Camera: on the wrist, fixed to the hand. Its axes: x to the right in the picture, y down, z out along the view.
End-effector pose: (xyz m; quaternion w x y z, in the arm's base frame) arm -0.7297 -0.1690 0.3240 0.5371 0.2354 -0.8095 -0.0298
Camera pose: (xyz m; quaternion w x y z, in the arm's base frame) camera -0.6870 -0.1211 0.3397 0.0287 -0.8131 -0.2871 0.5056
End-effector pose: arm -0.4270 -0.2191 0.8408 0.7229 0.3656 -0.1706 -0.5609
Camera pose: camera -0.3755 -0.1791 0.8308 0.5930 -0.1940 -0.3838 0.6808
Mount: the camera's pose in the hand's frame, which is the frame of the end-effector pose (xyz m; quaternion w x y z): -0.0197 0.0323 -0.0541 0.0414 -0.0256 -0.0362 0.9982
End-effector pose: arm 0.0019 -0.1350 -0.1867 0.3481 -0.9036 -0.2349 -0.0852
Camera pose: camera 0.0008 -0.1993 -0.1718 0.0678 -0.2839 0.8817 0.3706
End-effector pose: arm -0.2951 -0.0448 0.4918 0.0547 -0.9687 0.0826 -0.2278
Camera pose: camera -0.3412 -0.0765 0.5268 0.2078 0.0327 0.9741 0.0823
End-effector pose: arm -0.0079 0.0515 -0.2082 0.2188 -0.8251 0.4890 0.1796
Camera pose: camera -0.0411 0.0231 -0.1587 0.1736 -0.4548 -0.8313 -0.2682
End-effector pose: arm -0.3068 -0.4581 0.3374 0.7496 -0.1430 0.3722 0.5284
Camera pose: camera -0.3611 -0.4915 0.3202 0.4866 -0.3655 -0.1175 -0.7848
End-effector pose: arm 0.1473 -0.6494 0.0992 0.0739 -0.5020 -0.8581 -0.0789
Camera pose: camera 0.1876 -0.6619 0.1500 0.0379 -0.8820 0.4649 0.0667
